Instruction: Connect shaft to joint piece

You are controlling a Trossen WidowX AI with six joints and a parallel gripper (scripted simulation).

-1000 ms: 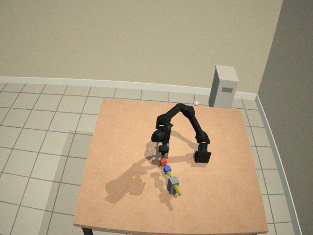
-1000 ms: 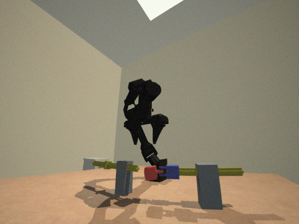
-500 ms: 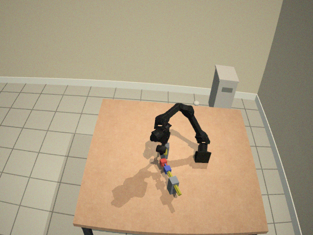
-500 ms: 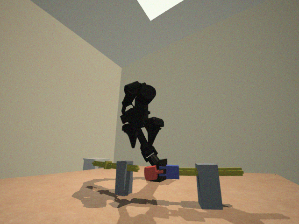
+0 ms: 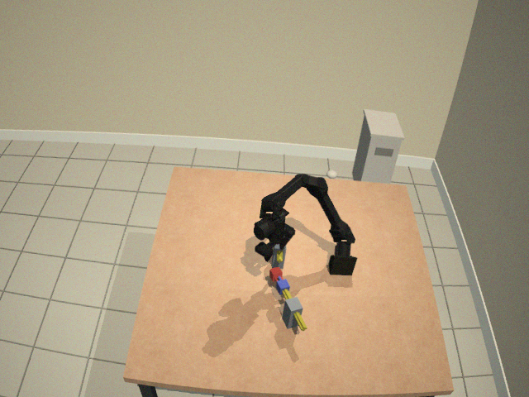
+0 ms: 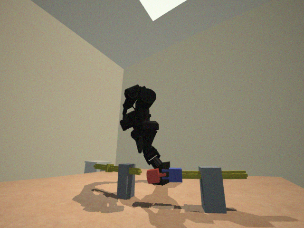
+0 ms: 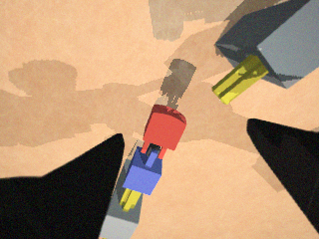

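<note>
Now: gripper tip 20 mm past the red joint piece, 40 mm to the right of it and 70 mm above it.
</note>
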